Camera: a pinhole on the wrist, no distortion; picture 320 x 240 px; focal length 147.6 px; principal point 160.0 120.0 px. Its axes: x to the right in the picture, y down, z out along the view. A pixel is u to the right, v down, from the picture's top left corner.
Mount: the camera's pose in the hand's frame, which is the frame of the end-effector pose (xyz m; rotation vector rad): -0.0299 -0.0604 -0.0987 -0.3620 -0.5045 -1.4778
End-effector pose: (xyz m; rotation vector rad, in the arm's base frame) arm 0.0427 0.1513 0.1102 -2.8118 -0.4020 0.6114
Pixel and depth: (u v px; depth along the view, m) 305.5 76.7 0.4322
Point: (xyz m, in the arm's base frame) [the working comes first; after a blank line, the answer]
In the camera's frame: 0.4261 -0.1268 0.4322

-0.3772 0.3635 -0.1889
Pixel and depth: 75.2 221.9 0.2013
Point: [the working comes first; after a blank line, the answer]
In the camera's frame: -0.1157 0.1390 0.2013

0.1419 0.0386 0.0169
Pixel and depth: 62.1 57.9 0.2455
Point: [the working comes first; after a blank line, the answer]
In the camera's frame: -0.1628 -0.1033 0.2455

-0.0613 -0.0828 0.0996
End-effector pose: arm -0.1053 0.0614 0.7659 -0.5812 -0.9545 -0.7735
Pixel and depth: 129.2 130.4 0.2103
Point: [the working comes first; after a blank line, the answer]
In the camera's frame: -0.0439 0.0148 0.2103

-0.0765 0.1679 0.7508
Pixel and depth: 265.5 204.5 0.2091
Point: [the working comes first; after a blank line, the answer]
In the camera's frame: 0.1495 0.1197 0.2091

-0.2168 0.1191 0.9131
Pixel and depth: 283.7 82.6 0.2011
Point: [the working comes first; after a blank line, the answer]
In the camera's frame: 0.1685 -0.0510 0.2011

-0.2976 0.1467 0.7639
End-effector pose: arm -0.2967 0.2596 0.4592 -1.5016 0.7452 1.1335
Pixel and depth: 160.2 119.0 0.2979
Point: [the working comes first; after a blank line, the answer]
In the camera's frame: 0.0004 -0.0020 0.2979

-0.4450 0.3772 0.4830
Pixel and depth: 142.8 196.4 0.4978
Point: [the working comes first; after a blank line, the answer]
In the camera's frame: -0.0580 0.2577 0.4978

-0.5577 0.5131 0.2008
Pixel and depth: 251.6 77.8 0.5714
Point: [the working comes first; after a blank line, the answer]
In the camera's frame: 0.3546 -0.1634 0.5714

-0.4666 0.7900 0.7185
